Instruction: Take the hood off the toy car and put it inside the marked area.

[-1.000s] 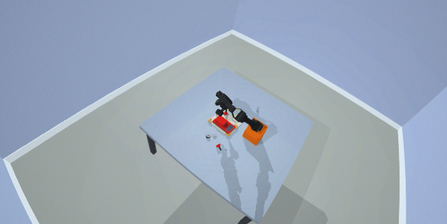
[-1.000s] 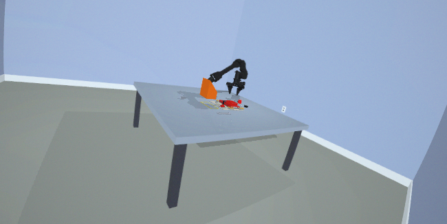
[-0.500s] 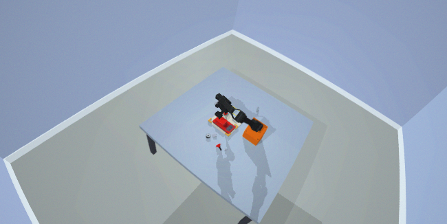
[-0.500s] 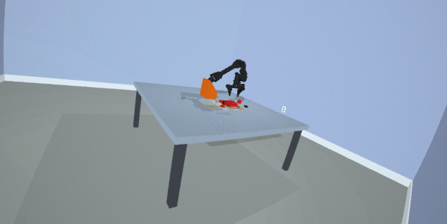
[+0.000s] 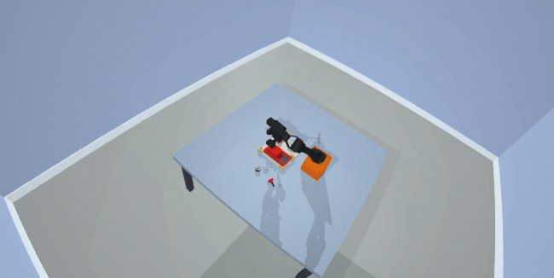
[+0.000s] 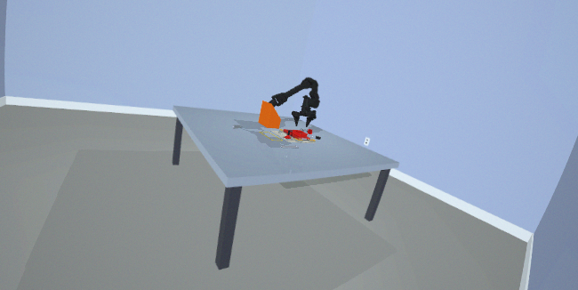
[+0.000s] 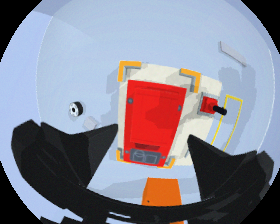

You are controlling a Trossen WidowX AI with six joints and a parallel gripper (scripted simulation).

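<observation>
Right now my gripper tip is 5 cm above the red hood. Round my gripper tip: grey wheel (1 cm behind, 20 cm to the left, 8 cm below).
</observation>
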